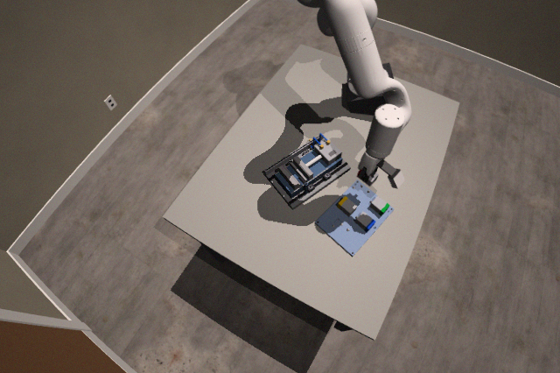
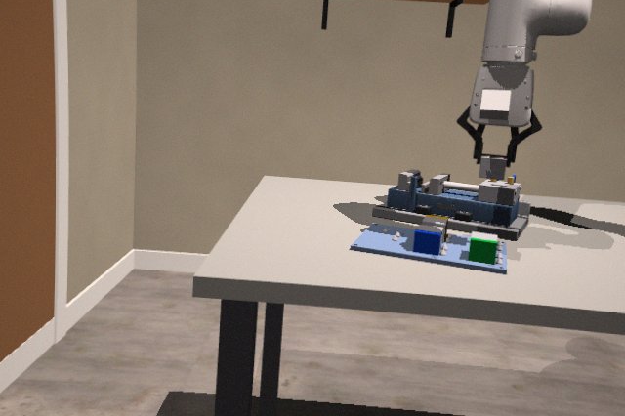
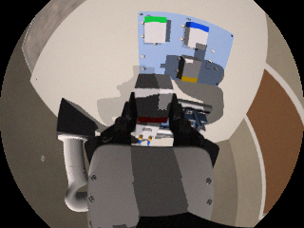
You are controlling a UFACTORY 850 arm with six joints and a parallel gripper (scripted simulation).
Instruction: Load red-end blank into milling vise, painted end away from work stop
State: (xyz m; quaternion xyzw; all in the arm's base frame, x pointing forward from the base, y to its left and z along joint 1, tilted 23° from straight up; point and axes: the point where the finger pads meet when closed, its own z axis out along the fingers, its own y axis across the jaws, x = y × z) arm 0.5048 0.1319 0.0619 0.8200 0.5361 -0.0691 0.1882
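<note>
My hand is 20 mm above the red-ended blank. Also, from my hand: blue-ended blank (120 mm ahead, 40 mm to the left, 150 mm below); green-ended blank (40 mm ahead, 80 mm to the left, 150 mm below); yellow-ended blank (80 mm ahead, 40 mm to the right, 150 mm below).
</note>
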